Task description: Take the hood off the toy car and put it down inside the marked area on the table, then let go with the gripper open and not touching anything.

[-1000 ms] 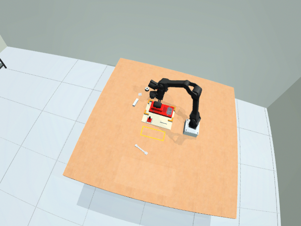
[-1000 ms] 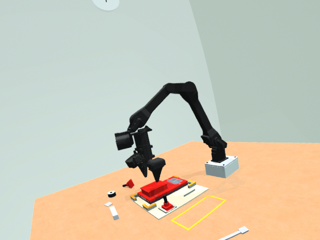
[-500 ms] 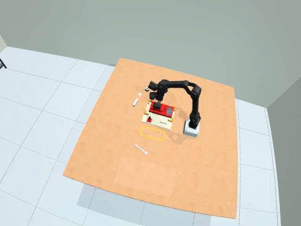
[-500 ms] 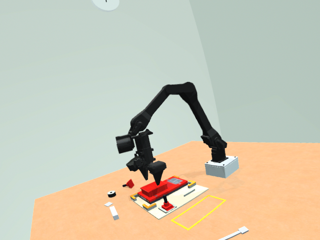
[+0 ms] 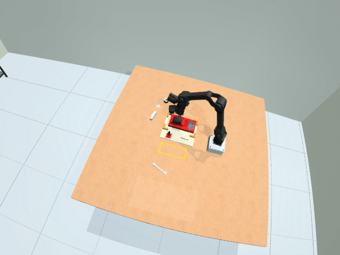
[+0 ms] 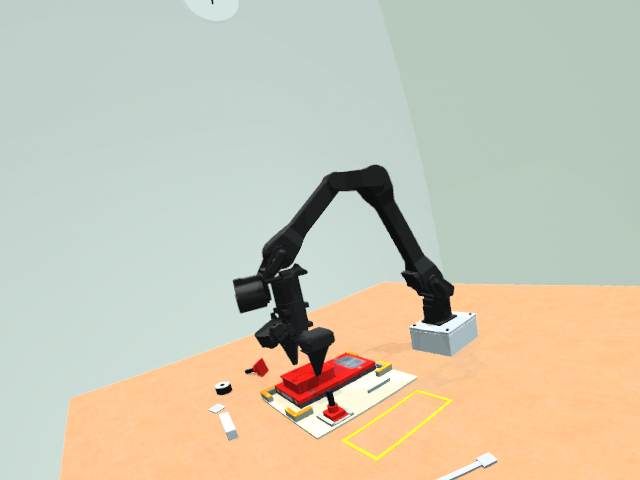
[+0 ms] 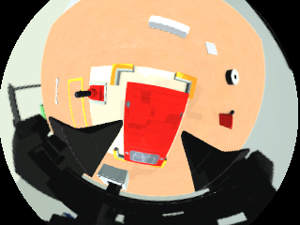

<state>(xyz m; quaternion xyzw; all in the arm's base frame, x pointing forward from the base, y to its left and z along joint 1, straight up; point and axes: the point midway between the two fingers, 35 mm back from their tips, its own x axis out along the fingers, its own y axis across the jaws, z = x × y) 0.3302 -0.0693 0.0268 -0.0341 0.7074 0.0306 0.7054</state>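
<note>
Right now the red hood is 1 cm below my gripper tip. From my gripper tip the other things lie so: black wheel: 16 cm ahead, 17 cm to the right, 4 cm below; white square: 19 cm ahead, 9 cm to the right, 5 cm below; cream base plate: 3 cm behind, 3 cm to the left, 4 cm below.
</note>
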